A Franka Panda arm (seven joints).
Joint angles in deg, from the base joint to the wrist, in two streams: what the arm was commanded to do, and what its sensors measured. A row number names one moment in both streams.
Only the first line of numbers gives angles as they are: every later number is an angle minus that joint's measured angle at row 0.
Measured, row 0: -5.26, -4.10, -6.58, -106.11, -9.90, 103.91, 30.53
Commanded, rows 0 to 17: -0.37, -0.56, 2.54, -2.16, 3.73, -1.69, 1.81; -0.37, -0.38, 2.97, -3.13, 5.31, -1.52, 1.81; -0.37, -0.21, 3.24, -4.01, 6.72, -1.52, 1.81; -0.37, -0.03, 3.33, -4.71, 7.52, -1.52, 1.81; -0.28, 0.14, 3.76, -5.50, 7.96, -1.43, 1.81; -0.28, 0.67, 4.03, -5.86, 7.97, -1.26, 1.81; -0.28, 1.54, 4.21, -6.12, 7.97, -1.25, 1.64; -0.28, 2.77, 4.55, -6.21, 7.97, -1.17, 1.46; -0.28, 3.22, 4.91, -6.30, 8.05, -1.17, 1.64; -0.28, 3.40, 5.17, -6.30, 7.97, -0.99, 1.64; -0.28, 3.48, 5.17, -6.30, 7.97, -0.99, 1.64; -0.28, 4.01, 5.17, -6.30, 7.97, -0.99, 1.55; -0.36, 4.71, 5.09, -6.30, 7.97, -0.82, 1.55; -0.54, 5.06, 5.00, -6.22, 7.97, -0.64, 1.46; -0.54, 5.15, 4.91, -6.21, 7.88, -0.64, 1.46; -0.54, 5.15, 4.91, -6.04, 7.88, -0.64, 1.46; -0.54, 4.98, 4.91, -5.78, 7.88, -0.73, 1.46; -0.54, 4.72, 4.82, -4.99, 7.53, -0.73, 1.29
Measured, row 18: -0.08, 5.00, 4.57, -6.47, 7.25, -1.02, 1.15
